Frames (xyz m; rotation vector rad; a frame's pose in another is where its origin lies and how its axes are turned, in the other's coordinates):
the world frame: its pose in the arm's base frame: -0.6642 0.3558 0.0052 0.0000 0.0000 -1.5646
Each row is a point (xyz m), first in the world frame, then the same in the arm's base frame.
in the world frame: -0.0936 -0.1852 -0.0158
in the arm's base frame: -0.8500 0.4483 -0.0106
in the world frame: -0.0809 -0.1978 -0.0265
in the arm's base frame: -0.8625 0.4355 -0.0213
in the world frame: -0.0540 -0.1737 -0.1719
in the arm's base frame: -0.8382 0.4087 -0.1667
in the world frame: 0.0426 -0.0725 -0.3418
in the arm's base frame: -0.7364 0.3128 -0.3366
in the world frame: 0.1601 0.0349 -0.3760
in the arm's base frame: -0.6283 0.1959 -0.3708
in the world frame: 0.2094 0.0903 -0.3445
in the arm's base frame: -0.5726 0.1470 -0.3393
